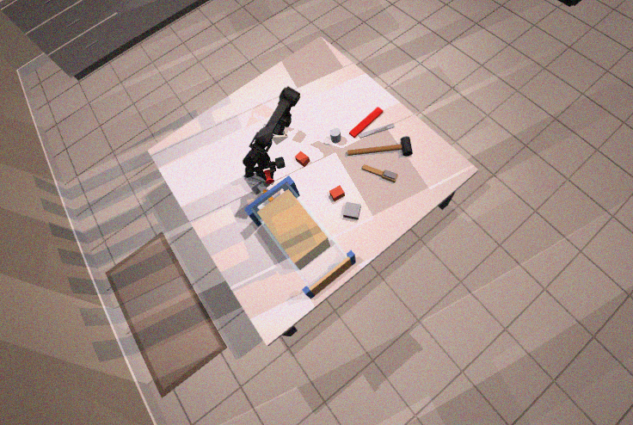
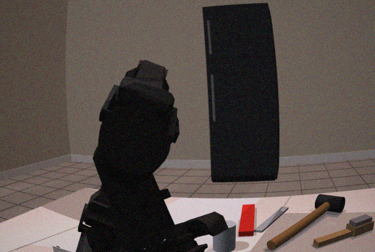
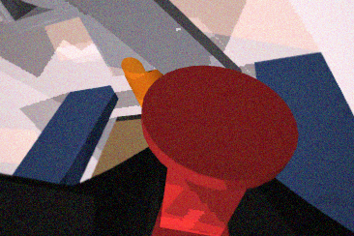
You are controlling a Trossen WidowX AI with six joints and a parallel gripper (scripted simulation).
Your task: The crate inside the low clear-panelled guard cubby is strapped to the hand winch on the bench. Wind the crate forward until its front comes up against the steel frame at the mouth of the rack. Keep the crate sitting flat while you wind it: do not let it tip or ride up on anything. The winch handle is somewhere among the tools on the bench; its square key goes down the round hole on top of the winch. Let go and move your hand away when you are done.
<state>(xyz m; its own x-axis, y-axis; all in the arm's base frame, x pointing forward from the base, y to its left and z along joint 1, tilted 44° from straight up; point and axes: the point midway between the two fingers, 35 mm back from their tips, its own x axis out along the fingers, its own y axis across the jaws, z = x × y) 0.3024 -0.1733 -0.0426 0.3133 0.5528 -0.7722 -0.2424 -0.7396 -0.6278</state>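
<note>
Right now my gripper tip is 4 cm past the winch handle, 3 cm above it and 2 cm to the left of it. From my gripper tip the other things lie so: clear-panelled cubby: 31 cm ahead, 2 cm below; then grey hand winch: 10 cm below, 10 cm behind, 7 cm to the right; then red knob: 1 cm behind.
</note>
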